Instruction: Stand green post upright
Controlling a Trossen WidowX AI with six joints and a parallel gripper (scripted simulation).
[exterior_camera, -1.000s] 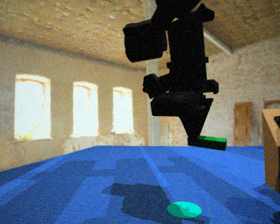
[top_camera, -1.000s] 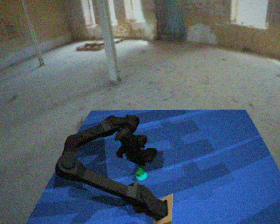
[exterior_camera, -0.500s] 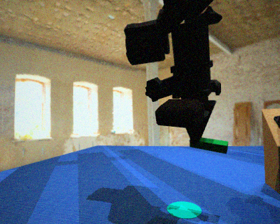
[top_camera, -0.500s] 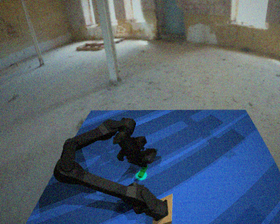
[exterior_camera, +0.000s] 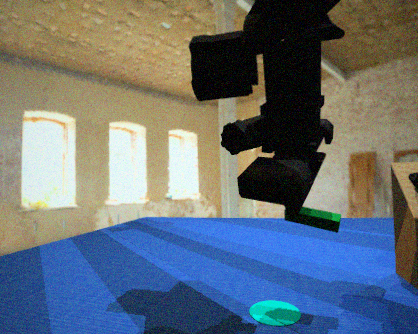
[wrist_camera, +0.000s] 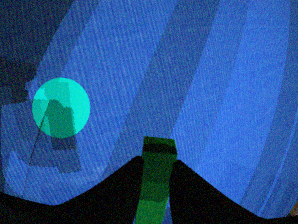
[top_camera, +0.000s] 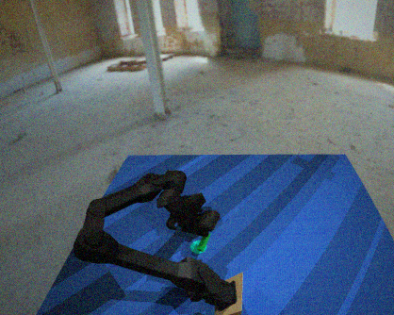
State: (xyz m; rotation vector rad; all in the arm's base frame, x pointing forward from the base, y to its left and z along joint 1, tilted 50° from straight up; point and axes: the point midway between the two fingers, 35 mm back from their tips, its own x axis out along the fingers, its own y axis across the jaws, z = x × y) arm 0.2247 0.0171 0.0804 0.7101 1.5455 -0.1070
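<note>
My gripper tip is now 3 cm short of the cyan circle, 4 cm to the right of it and 11 cm above it. Also, from my gripper tip: green post (2 cm behind, 1 cm to the left, 1 cm below).
</note>
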